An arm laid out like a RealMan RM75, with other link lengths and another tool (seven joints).
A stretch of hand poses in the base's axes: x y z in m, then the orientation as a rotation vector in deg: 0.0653 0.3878 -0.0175 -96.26 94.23 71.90; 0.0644 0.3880 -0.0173 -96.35 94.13 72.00; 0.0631 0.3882 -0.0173 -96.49 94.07 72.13; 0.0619 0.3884 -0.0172 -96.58 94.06 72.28; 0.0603 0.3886 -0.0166 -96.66 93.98 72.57; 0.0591 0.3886 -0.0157 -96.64 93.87 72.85; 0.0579 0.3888 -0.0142 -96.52 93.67 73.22; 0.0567 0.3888 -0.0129 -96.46 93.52 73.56; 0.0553 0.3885 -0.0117 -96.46 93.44 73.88; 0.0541 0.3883 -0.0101 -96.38 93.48 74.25; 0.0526 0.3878 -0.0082 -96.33 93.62 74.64; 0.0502 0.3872 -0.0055 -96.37 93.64 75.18; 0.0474 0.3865 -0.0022 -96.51 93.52 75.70; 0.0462 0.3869 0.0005 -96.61 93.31 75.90; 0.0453 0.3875 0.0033 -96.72 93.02 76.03; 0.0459 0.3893 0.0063 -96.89 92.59 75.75; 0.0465 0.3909 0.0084 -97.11 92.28 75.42; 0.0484 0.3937 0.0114 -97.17 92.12 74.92; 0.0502 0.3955 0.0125 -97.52 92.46 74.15; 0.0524 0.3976 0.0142 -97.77 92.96 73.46
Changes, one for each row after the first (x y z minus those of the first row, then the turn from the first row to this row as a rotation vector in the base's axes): -0.0009 0.0002 0.0002 0.04 0.02 0.12; -0.0022 0.0004 0.0002 0.03 0.08 0.27; -0.0034 0.0006 0.0003 0.02 0.17 0.39; -0.0050 0.0008 0.0009 0.09 0.33 0.56; -0.0062 0.0008 0.0018 0.22 0.47 0.67; -0.0074 0.0010 0.0033 0.49 0.63 0.76; -0.0086 0.0010 0.0046 0.68 0.80 0.88; -0.0100 0.0007 0.0058 0.79 0.98 1.01; -0.0112 0.0005 0.0074 0.87 1.25 1.08; -0.0127 0.0000 0.0093 0.87 1.59 1.15; -0.0151 -0.0006 0.0120 0.93 1.97 1.37; -0.0179 -0.0013 0.0153 1.03 2.28 1.68; -0.0191 -0.0009 0.0180 1.15 2.31 1.86; -0.0200 -0.0003 0.0208 1.31 2.26 2.04; -0.0194 0.0015 0.0238 1.46 1.86 2.15; -0.0188 0.0031 0.0259 1.49 1.48 2.25; -0.0169 0.0059 0.0289 1.48 1.06 2.14; -0.0151 0.0077 0.0300 0.94 0.68 2.03; -0.0129 0.0098 0.0317 0.36 0.45 1.85
